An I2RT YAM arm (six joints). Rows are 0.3 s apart.
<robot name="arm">
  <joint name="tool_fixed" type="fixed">
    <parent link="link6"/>
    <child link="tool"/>
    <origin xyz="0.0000 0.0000 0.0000"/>
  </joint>
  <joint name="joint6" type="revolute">
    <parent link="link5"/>
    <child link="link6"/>
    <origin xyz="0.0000 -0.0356 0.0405" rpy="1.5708 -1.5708 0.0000"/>
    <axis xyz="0 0 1"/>
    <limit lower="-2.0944" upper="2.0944"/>
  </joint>
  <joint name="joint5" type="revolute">
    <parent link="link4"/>
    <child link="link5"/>
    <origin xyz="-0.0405 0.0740 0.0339" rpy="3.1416 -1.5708 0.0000"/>
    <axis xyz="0 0 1"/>
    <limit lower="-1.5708" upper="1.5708"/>
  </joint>
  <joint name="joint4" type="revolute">
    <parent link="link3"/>
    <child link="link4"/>
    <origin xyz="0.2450 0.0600 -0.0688" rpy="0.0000 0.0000 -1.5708"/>
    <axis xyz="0 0 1"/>
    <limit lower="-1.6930" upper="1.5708"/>
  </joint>
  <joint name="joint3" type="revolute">
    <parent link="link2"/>
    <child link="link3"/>
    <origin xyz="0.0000 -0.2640 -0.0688" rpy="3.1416 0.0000 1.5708"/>
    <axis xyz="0 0 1"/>
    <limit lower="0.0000" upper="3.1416"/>
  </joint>
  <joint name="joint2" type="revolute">
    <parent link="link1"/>
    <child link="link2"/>
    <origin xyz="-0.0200 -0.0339 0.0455" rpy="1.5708 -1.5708 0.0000"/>
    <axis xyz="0 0 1"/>
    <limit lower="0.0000" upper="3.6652"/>
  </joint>
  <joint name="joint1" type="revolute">
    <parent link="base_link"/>
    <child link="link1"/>
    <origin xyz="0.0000 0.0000 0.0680" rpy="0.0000 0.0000 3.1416"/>
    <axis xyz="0 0 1"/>
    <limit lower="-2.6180" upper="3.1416"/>
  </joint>
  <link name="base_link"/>
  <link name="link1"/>
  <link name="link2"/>
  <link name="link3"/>
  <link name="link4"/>
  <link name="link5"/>
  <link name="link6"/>
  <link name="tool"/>
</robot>
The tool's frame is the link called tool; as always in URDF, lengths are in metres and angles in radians.
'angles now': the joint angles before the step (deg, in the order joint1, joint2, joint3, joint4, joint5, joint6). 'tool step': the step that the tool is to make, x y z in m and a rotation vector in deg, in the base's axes. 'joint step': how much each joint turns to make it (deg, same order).
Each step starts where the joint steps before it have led.
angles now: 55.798 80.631 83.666 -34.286 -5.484 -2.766
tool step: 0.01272 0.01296 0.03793 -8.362 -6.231 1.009
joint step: -0.077 8.321 18.315 -13.910 4.498 -8.852
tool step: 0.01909 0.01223 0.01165 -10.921 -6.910 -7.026
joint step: -0.174 8.336 13.637 -9.947 12.665 -5.257
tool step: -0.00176 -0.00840 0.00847 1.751 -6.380 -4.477
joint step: 0.071 -3.056 -3.434 5.606 6.204 -0.676
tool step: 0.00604 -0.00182 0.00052 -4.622 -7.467 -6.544
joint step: -0.023 -0.097 -1.151 3.036 10.291 -4.014
